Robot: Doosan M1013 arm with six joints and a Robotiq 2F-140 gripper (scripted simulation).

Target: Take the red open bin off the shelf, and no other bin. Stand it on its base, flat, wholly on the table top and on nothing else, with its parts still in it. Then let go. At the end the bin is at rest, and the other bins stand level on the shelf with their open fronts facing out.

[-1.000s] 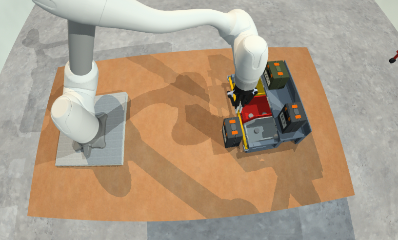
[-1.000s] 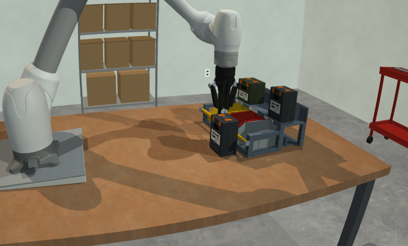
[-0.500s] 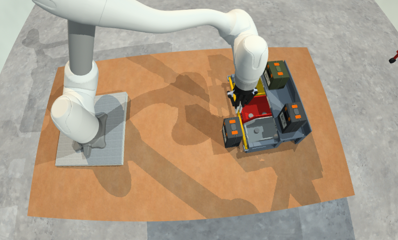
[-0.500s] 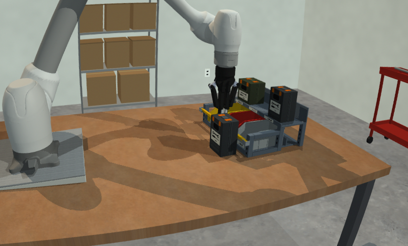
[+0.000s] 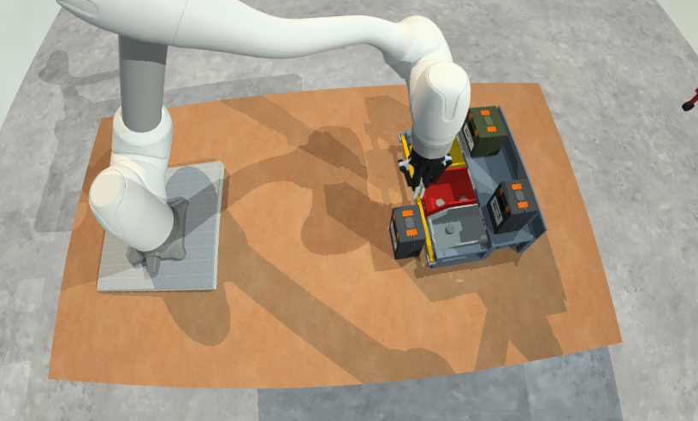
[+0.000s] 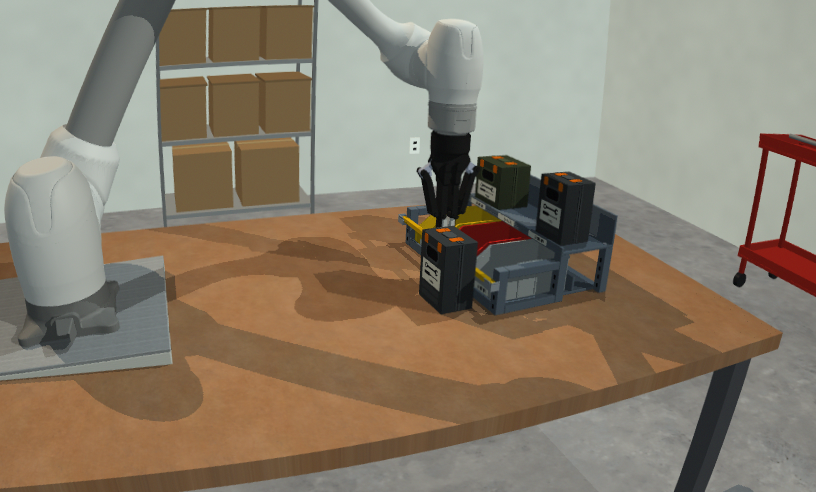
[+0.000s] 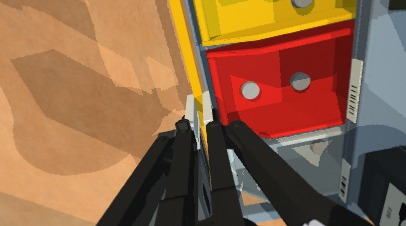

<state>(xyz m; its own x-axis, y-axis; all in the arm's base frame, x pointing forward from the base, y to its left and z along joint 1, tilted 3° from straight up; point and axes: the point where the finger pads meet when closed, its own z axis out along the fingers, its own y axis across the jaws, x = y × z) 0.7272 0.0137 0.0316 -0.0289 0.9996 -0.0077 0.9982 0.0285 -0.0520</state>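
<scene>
The yellow bar lies 30 mm below my hand. From my hand the other things lie so: yellow bin 110 mm to the left, 100 mm ahead, 50 mm below; dark grey case 110 mm to the right, 50 mm behind, 30 mm below; red open bin 100 mm ahead, 50 mm below.
</scene>
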